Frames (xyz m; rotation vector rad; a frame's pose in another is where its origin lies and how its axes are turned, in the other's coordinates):
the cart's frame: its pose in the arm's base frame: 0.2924 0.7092 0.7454 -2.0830 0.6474 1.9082
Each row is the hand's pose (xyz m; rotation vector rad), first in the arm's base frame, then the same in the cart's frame.
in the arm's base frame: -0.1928 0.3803 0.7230 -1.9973 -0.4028 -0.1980
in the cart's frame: 0.0509 0.5148 0.2766 0.4197 1.0994 -1.5391
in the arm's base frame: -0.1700 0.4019 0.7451 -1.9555 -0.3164 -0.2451
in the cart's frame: 0.0268 0.4877 0.2640 0.5253 1.1223 -1.5212
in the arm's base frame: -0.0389 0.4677 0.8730 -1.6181 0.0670 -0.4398
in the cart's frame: -0.1035 0.3829 0.1644 1.1071 1.1346 -1.4646
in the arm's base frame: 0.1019 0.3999 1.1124 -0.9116 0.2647 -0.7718
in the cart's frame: -0.3223 0.4031 -0.0185 1.9437 1.0415 -1.6400
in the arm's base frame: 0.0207 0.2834 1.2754 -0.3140 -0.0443 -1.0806
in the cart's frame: -0.4685 0.5622 -0.0201 -1.9898 -0.7919 1.9252
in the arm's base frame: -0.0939 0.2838 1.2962 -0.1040 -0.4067 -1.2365
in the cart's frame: -0.4945 0.6188 0.0784 -1.5088 -0.6490 1.9630
